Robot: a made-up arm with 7 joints.
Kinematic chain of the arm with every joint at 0, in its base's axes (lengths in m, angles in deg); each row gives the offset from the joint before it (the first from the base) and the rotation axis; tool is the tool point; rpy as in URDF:
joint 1: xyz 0.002 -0.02 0.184 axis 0 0.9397 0.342
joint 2: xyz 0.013 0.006 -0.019 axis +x
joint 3: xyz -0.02 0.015 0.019 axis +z
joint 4: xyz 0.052 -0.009 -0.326 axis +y
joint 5: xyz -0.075 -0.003 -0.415 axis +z
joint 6: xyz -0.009 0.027 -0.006 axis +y
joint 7: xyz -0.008 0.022 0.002 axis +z
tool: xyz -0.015 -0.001 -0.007 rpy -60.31 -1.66 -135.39
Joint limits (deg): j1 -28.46..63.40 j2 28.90..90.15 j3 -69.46..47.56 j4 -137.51..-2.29 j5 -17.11..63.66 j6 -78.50..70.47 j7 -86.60..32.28
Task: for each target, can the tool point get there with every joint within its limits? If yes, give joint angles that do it. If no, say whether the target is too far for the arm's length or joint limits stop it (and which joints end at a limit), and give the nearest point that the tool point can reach.
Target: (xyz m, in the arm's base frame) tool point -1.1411 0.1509 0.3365
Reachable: no: too far | nearest point -0.7007 0.2213 -0.0104 | short by 0.565 m
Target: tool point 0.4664 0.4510 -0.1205
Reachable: yes | joints -18.46 61.62 -29.30 -54.87 4.62 22.74 -19.86
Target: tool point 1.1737 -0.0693 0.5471
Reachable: no: too far | nearest point 0.5819 0.0691 0.2079 | short by 0.696 m
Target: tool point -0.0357 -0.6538 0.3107
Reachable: no: joint limits stop it (at a limit: joint 1, joint 2, joint 3, joint 4, joint 5, joint 6) | nearest point 0.1977 -0.3394 0.0600 | short by 0.465 m
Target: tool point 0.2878 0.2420 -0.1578
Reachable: yes | joints 31.35 33.55 2.02 -116.07 -3.54 40.79 -74.68
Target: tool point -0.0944 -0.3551 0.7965
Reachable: no: joint limits stop it (at a limit: joint 1, joint 2, joint 3, joint 4, joint 5, joint 6) | nearest point 0.0664 -0.0152 0.5754 | short by 0.436 m
